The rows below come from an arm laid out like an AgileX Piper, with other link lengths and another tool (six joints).
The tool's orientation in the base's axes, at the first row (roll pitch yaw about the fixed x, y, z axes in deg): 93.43, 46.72, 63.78
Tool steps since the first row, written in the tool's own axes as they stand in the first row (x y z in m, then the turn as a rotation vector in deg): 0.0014, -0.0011, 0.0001, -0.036, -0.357, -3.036; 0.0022, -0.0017, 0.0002, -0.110, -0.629, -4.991; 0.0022, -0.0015, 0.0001, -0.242, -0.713, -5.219; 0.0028, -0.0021, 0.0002, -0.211, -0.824, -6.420; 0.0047, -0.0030, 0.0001, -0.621, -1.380, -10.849; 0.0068, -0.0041, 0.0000, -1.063, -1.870, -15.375; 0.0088, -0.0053, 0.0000, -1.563, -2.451, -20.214; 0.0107, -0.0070, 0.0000, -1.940, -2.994, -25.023; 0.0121, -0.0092, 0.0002, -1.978, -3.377, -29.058; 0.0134, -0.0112, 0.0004, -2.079, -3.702, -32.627; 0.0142, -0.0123, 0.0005, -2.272, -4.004, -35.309; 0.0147, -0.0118, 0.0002, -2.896, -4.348, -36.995; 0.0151, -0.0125, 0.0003, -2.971, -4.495, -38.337
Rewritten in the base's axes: 0.0001, 0.0001, -0.0018, -2.805, 1.212, -0.094; 0.0002, 0.0002, -0.0028, -4.642, 1.935, -0.146; 0.0002, 0.0004, -0.0026, -4.914, 1.911, -0.098; 0.0002, 0.0003, -0.0035, -5.998, 2.437, -0.147; 0.0004, 0.0010, -0.0055, -10.212, 3.964, -0.047; 0.0005, 0.0016, -0.0078, -14.495, 5.558, 0.125; 0.0007, 0.0021, -0.0100, -19.105, 7.210, 0.290; 0.0006, 0.0022, -0.0126, -23.636, 8.948, 0.390; 0.0004, 0.0016, -0.0151, -27.327, 10.622, 0.321; 0.0002, 0.0010, -0.0174, -30.607, 12.070, 0.318; 0.0001, 0.0008, -0.0188, -33.128, 13.050, 0.362; 0.0002, 0.0016, -0.0188, -34.924, 13.261, 0.650; 0.0002, 0.0013, -0.0196, -36.177, 13.767, 0.659
